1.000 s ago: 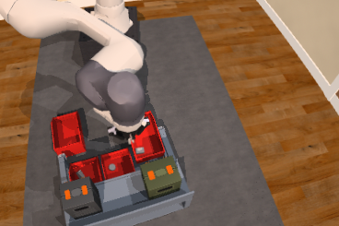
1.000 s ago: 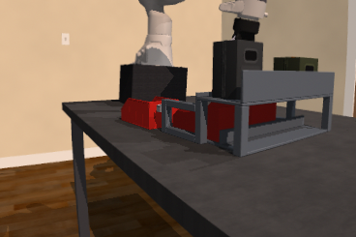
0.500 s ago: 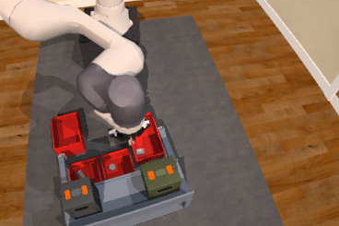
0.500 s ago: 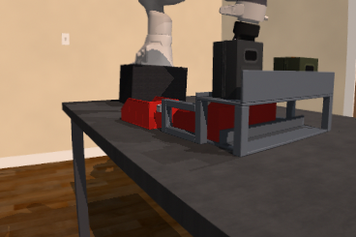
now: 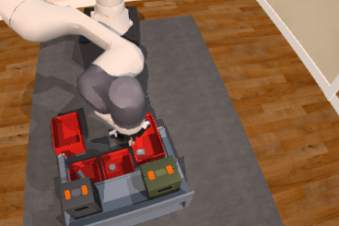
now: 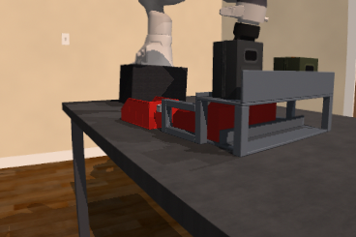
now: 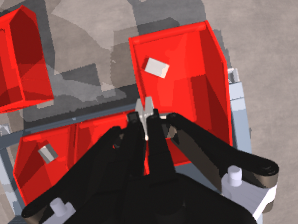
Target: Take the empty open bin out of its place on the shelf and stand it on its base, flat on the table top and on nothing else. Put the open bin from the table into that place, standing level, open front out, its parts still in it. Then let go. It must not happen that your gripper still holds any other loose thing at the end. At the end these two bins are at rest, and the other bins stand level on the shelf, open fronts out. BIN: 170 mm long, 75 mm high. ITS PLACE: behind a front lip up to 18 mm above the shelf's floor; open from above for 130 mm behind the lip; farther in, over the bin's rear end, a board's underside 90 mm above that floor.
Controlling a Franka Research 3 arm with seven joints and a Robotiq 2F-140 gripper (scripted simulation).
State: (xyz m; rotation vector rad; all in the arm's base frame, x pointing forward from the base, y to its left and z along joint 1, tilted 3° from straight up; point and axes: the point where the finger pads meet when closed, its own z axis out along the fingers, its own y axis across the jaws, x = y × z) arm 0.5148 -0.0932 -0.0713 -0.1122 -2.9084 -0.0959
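Now: hand 2 cm past the shelf lip, 6 cm to the left of it and 9 cm above it. Also, from my hand: grey box 16 cm ahead, 20 cm to the right, 6 cm above; olive box 18 cm ahead, 3 cm to the left, 5 cm above.
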